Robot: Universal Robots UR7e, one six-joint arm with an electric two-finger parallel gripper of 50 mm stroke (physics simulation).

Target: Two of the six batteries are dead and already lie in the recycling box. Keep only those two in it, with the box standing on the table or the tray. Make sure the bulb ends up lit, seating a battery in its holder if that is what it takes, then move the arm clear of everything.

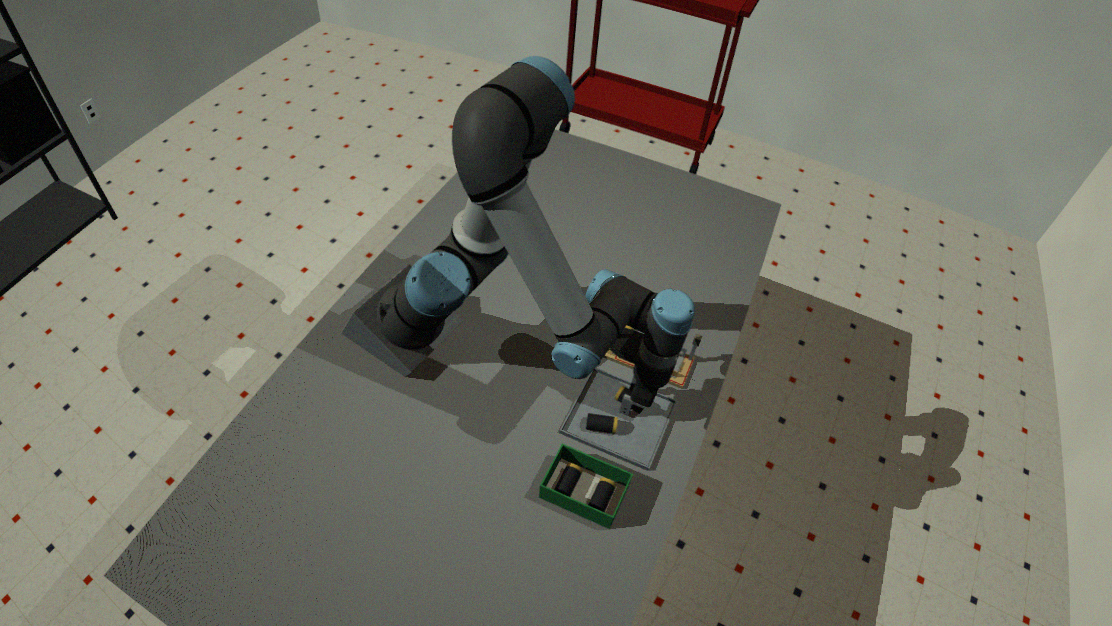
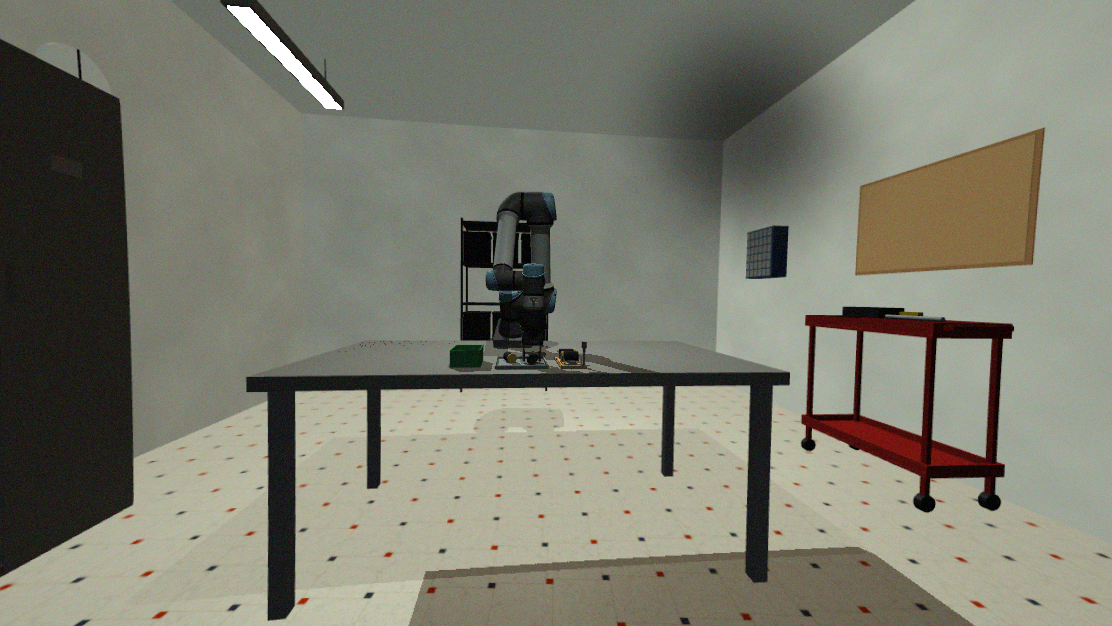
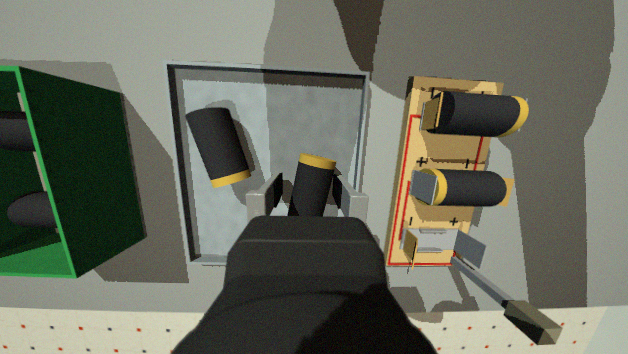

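Pixels of known places: gripper, fingertip midpoint: (image 1: 628, 402) (image 2: 531, 360) (image 3: 307, 184); arm's base, origin of the base link: (image 1: 409, 316) (image 2: 514, 329).
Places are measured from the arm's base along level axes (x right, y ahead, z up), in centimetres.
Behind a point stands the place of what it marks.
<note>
My gripper (image 1: 633, 407) {x -10.0, y 49.9, z -7.2 cm} (image 2: 533, 352) {x -10.0, y 49.9, z -7.2 cm} (image 3: 307, 184) {x -10.0, y 49.9, z -7.2 cm} is open over the grey tray (image 1: 647, 444) {x -3.2, y 57.6, z -8.0 cm} (image 2: 521, 367) {x -6.8, y 59.7, z -7.8 cm} (image 3: 315, 72) {x -9.5, y 39.7, z -7.2 cm}. Its fingers stand on either side of a black battery (image 1: 620, 394) {x -9.5, y 47.8, z -5.0 cm} (image 3: 313, 182) {x -10.3, y 49.1, z -4.6 cm} with a yellow end, not gripping it. Another battery (image 1: 600, 423) {x -0.9, y 47.3, z -4.9 cm} (image 2: 509, 357) {x -2.0, y 50.6, z -5.9 cm} (image 3: 218, 145) {x -2.4, y 46.9, z -4.7 cm} lies in the tray to the left. The green box (image 2: 466, 356) {x 11.8, y 58.6, z -4.4 cm} (image 3: 100, 165) {x 8.0, y 49.8, z -5.4 cm} stands on the table with two batteries (image 1: 568, 479) {x 13.6, y 47.8, z -4.6 cm} (image 1: 601, 494) {x 13.2, y 54.7, z -4.7 cm} inside. The holder board (image 3: 445, 150) {x -23.4, y 44.9, z -7.3 cm} bears two batteries (image 3: 480, 114) {x -22.4, y 42.1, z -3.8 cm} (image 3: 475, 188) {x -23.9, y 47.9, z -3.8 cm}; its third holder (image 3: 432, 241) {x -24.7, y 55.0, z -7.2 cm} is empty. No lit bulb can be made out.
A thin post with a blocky dark head (image 1: 697, 340) {x -27.3, y 57.3, z 0.5 cm} (image 2: 584, 344) {x -28.1, y 57.9, z 0.0 cm} (image 3: 532, 320) {x -27.3, y 56.5, z 0.2 cm} rises beside the board's empty holder. The table edge runs close by the tray. A red cart (image 1: 645, 108) (image 2: 968, 328) and a black shelf unit stand away from the table.
</note>
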